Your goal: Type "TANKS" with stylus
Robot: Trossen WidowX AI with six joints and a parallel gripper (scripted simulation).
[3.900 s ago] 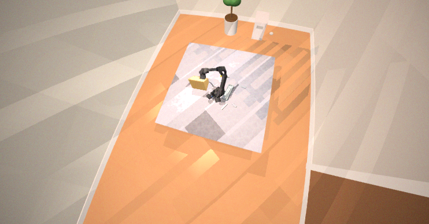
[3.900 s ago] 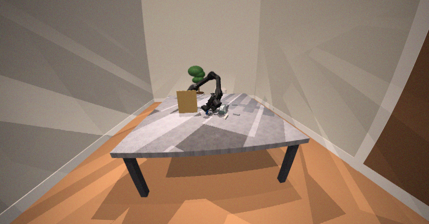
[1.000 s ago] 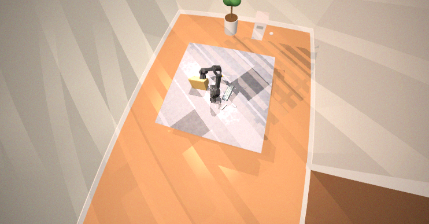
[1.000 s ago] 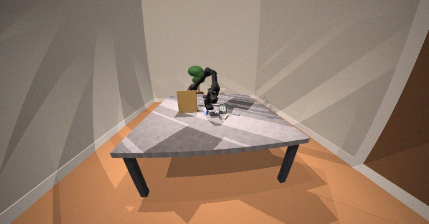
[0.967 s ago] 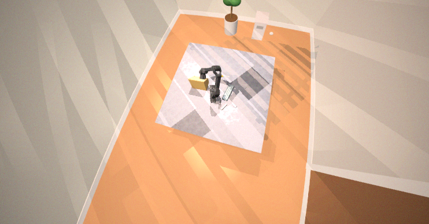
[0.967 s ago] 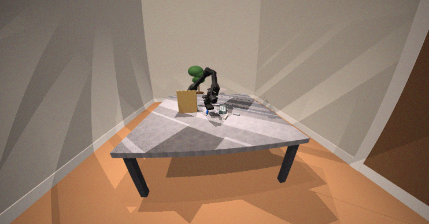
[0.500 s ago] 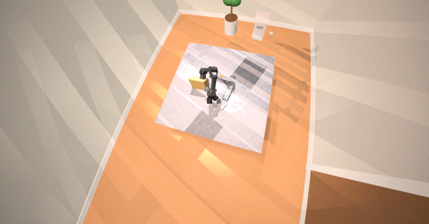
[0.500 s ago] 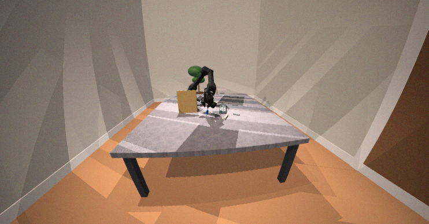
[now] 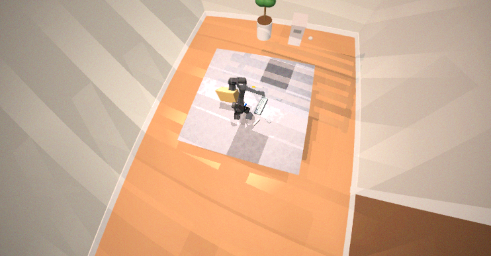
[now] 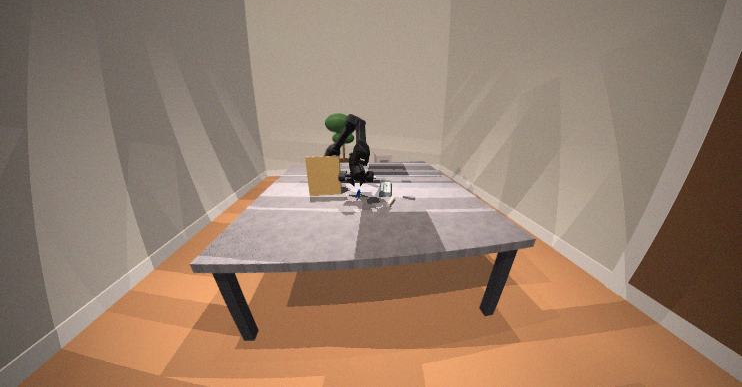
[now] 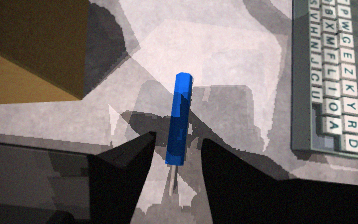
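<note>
My gripper tip is now 10 mm to the left of the blue stylus and 60 mm above it. The rest, counted from my gripper tip: grey stylus tip 10 mm behind, 40 mm to the right, 60 mm below.
</note>
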